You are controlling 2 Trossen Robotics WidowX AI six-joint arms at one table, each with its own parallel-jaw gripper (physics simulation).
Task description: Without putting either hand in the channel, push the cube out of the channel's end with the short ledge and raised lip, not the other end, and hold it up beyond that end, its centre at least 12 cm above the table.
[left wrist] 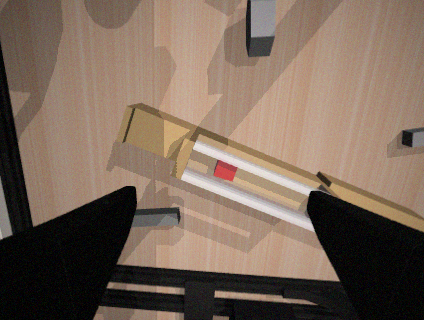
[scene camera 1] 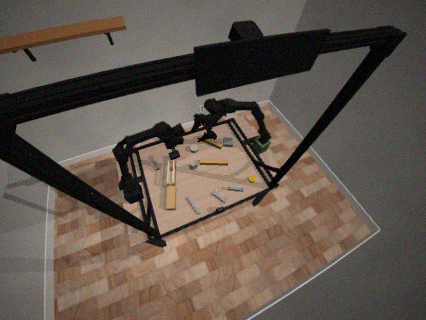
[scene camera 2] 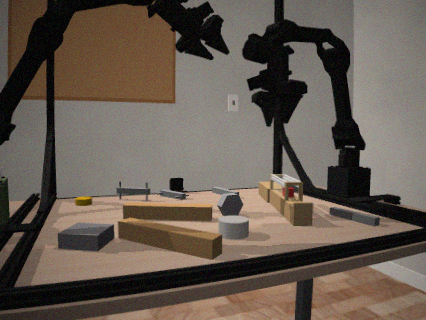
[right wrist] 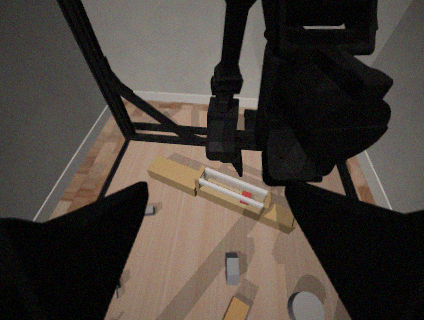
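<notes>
The red cube (scene camera 1: 171, 168) (scene camera 2: 288, 192) (left wrist: 225, 170) (right wrist: 246, 194) sits inside the channel under two white rails (left wrist: 250, 200), nearer the short-ledge end. The short ledge (scene camera 2: 299, 213) (left wrist: 152, 132) (right wrist: 280, 216) has a lip at its outer end, at the left in the left wrist view. The long ledge (scene camera 1: 170, 197) (right wrist: 172, 172) extends from the other end. My left gripper (scene camera 1: 174, 155) (scene camera 2: 278, 119) (left wrist: 223, 197) is open and empty, pointing down high above the channel area. My right gripper (scene camera 1: 207, 137) (scene camera 2: 219, 55) (right wrist: 217, 187) is open and empty, raised well away from the channel.
A grey bar (scene camera 1: 154, 162) (scene camera 2: 355, 216) (left wrist: 157, 217) lies beside the channel. A hexagonal block (scene camera 2: 230, 204), a grey cylinder (scene camera 2: 233, 227), two wooden bars (scene camera 2: 167, 211) (scene camera 2: 170, 237), a dark block (scene camera 2: 86, 236), a yellow disc (scene camera 1: 251, 179) and several grey tools (scene camera 1: 193, 205) (scene camera 1: 218, 196) lie elsewhere.
</notes>
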